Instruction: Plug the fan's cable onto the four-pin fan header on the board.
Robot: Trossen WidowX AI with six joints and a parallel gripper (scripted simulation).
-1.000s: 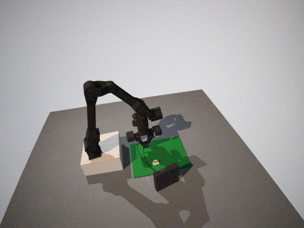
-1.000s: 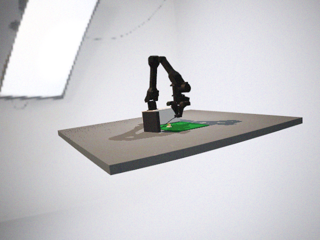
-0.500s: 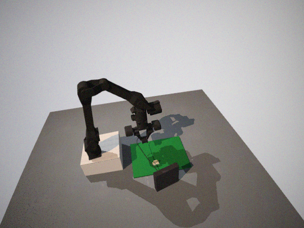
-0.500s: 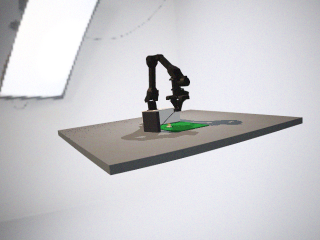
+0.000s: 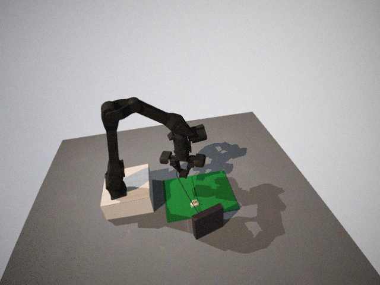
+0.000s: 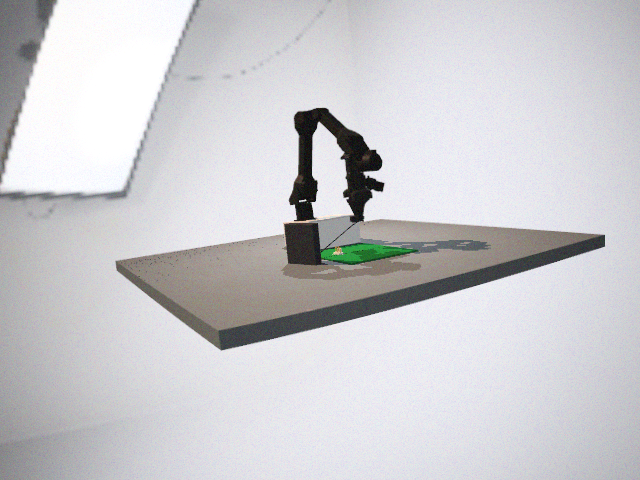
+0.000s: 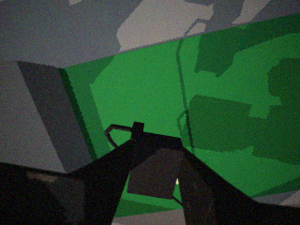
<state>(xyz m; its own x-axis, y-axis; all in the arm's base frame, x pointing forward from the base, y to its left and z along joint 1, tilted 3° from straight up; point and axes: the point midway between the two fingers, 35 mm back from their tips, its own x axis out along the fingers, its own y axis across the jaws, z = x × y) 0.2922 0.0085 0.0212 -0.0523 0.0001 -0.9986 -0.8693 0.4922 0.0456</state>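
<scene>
My gripper tip is now 4 cm short of the green board, 5 cm to the left of it and 11 cm above it. Also, from my gripper tip: dark fan (2 cm ahead, 23 cm to the right, 4 cm below); four-pin fan header (1 cm ahead, 11 cm to the right, 10 cm below); black plug (1 cm to the right, 1 cm above).
</scene>
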